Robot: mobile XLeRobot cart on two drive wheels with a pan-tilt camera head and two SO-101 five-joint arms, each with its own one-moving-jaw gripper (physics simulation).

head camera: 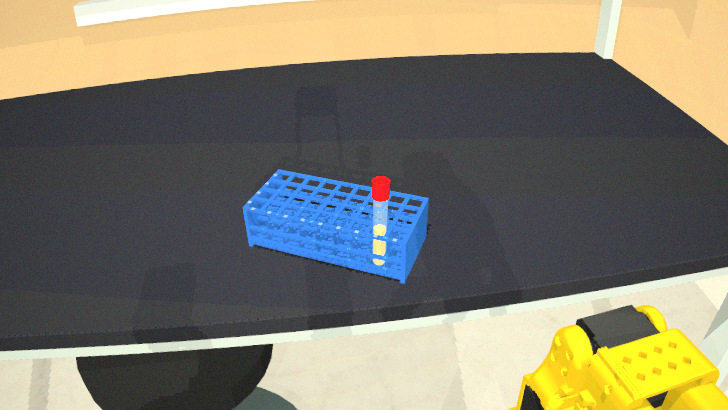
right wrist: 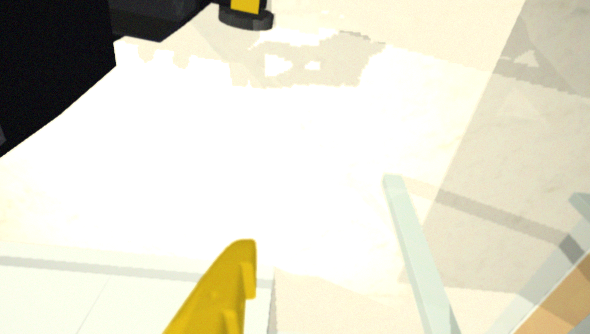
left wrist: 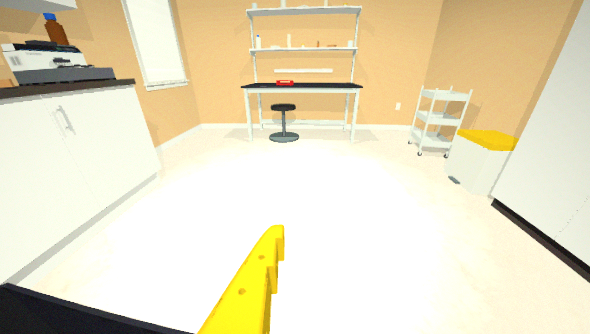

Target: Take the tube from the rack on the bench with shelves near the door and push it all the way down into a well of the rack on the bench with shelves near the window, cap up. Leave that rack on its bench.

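Frame: origin at the left arm's base, x ahead, y left, z up, level; millimetres.
Seen in the pictures: left end effector, tool point: (left wrist: 284, 237); right end effector, tool point: (right wrist: 255, 260).
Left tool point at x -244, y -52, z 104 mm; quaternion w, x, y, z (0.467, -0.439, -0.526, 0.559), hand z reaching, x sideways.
Observation:
Offsets run from my left tool point to a thing's top centre. "spot": to the spot under its first point. Level surfaces: height alone.
The tube {767 mm ahead, 139 mm right, 3 mm up} (head camera: 380, 216), with a red cap and pale yellow contents, stands upright, cap up, near the right end of the blue rack {spot: 785 mm ahead, 184 mm right, 90 mm down} (head camera: 417, 239) on the black bench {117 mm down} (head camera: 585, 178) in the head view. A small red rack (left wrist: 285, 82) stands on a far bench (left wrist: 325, 86) with shelves, beyond a window, in the left wrist view. My left gripper (left wrist: 277, 235) is fully open; one notched jaw shows, over the floor. My right gripper (right wrist: 248, 247) is open and empty, with one jaw in view over the floor, off the blue rack. My right arm (head camera: 657, 356) is at lower right, in front of the bench.
A black stool seat {940 mm ahead, 214 mm left, 396 mm down} (head camera: 173, 376) is below the near bench edge. The left wrist view shows a far stool (left wrist: 283, 107), a white cabinet (left wrist: 85, 150) at left, and a cart (left wrist: 445, 95) and yellow-lidded bin (left wrist: 487, 140) at right. A pale bar (right wrist: 417, 250) crosses the right wrist view.

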